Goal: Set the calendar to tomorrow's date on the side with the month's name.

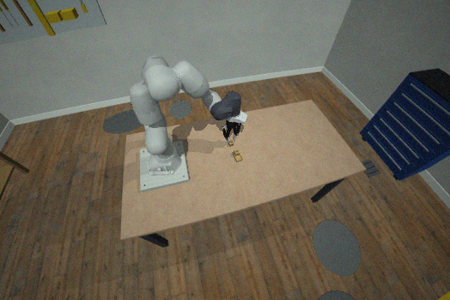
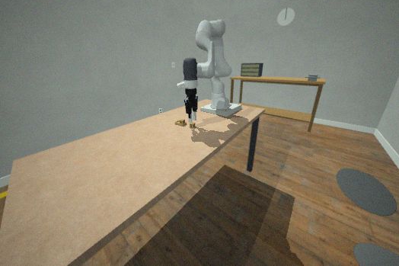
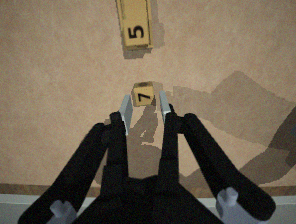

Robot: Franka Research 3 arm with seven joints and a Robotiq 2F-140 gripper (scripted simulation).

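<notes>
My hand is 60 mm above the wooden digit cube. Round my hand: wooden tray 20 mm ahead, 110 mm to the right, 70 mm below.
</notes>
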